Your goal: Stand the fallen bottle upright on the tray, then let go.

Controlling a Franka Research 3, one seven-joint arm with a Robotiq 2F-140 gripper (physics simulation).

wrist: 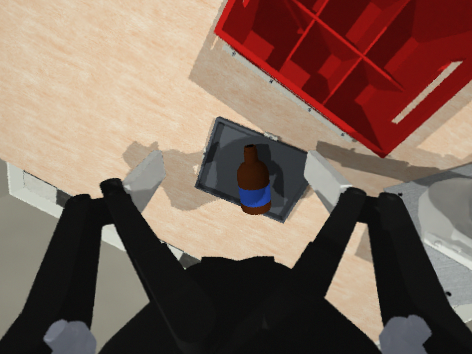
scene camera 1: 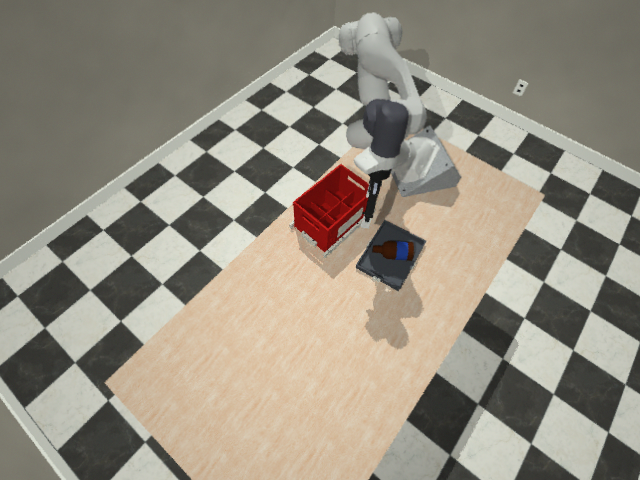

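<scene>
A brown bottle [scene camera 1: 393, 250] [wrist: 254, 179] with a blue label lies on its side on the dark grey tray [scene camera 1: 373, 264] [wrist: 212, 156]. In the wrist view its neck points up the picture, away from the gripper's body, and its base is near the tray's lower edge. My gripper [scene camera 1: 368, 223] [wrist: 235, 163] is open and empty. It hangs above the table, between the red crate and the tray in the scene view. In the wrist view the bottle shows between the two spread fingertips, some way beyond them.
A red crate [scene camera 1: 326, 233] [wrist: 300, 104] with inner dividers stands beside the tray, close to the gripper. The robot's grey base plate [scene camera 1: 439, 181] [wrist: 420, 200] is on the other side, at the wooden table top's [scene camera 1: 289, 330] [wrist: 100, 75] back end.
</scene>
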